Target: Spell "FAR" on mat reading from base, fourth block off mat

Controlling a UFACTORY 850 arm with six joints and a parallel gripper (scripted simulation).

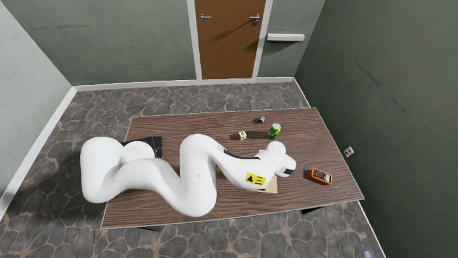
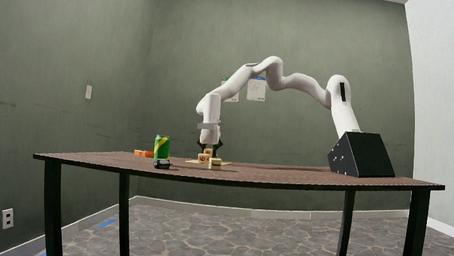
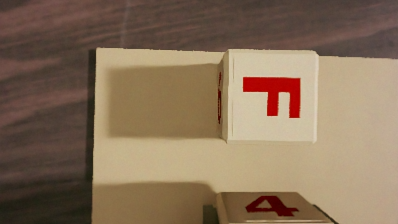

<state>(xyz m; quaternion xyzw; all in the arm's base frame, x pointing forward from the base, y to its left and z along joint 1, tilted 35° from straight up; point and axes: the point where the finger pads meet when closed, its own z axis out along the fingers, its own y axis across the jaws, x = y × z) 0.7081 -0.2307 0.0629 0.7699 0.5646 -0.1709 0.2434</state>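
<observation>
Right now the tan mat is 50 mm below my hand. Also, from my hand: green can 270 mm to the left, 200 mm ahead, 10 mm above; dark object 420 mm to the left, 160 mm ahead, 30 mm below.
</observation>
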